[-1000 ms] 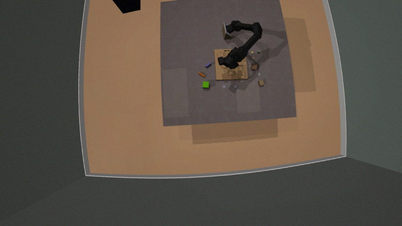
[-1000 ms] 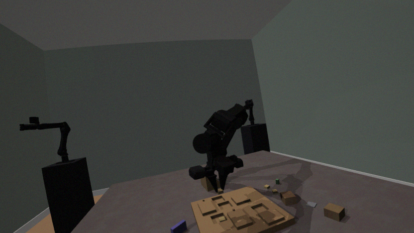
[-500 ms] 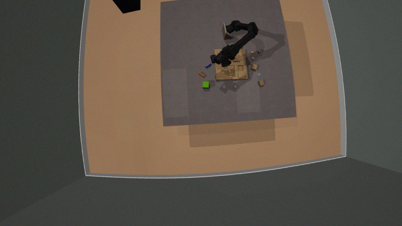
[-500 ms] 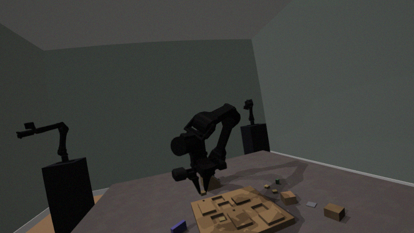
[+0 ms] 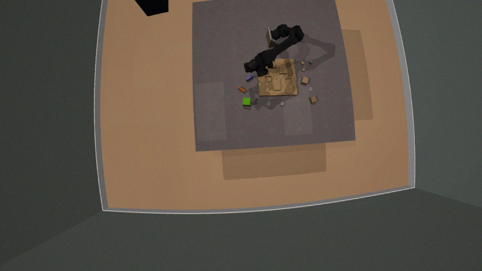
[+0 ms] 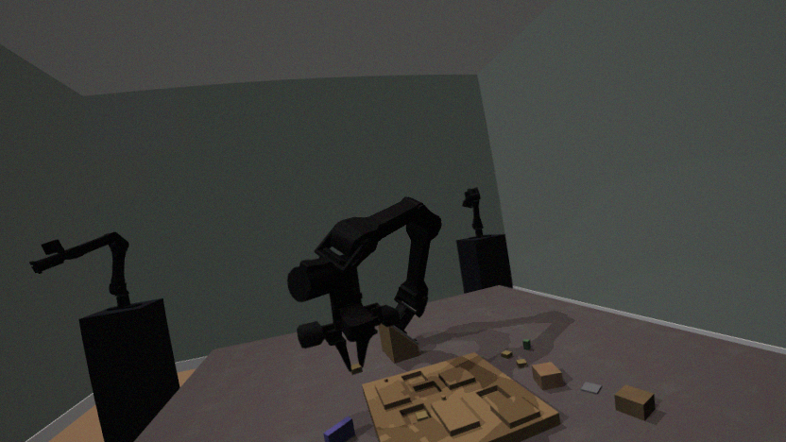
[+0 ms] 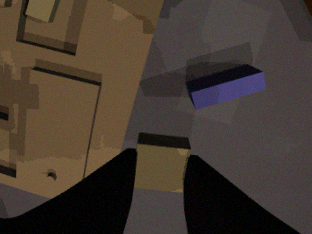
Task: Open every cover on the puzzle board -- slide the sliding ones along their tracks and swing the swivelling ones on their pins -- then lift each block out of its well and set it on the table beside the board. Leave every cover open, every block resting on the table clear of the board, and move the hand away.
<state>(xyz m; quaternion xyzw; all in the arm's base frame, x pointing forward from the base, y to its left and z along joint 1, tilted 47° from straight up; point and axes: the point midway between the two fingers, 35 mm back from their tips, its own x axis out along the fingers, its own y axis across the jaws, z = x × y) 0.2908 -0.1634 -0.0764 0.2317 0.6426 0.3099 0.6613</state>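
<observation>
Now: the purple piece 20 mm ahead of my gripper tip, 50 mm to the right of it and 110 mm below it. Also, from my gripper tip: orange stick: 100 mm ahead, 120 mm to the right, 110 mm below; green cube: 200 mm ahead, 100 mm to the right, 100 mm below; tiny green piece: 80 mm behind, 460 mm to the left, 110 mm below.
</observation>
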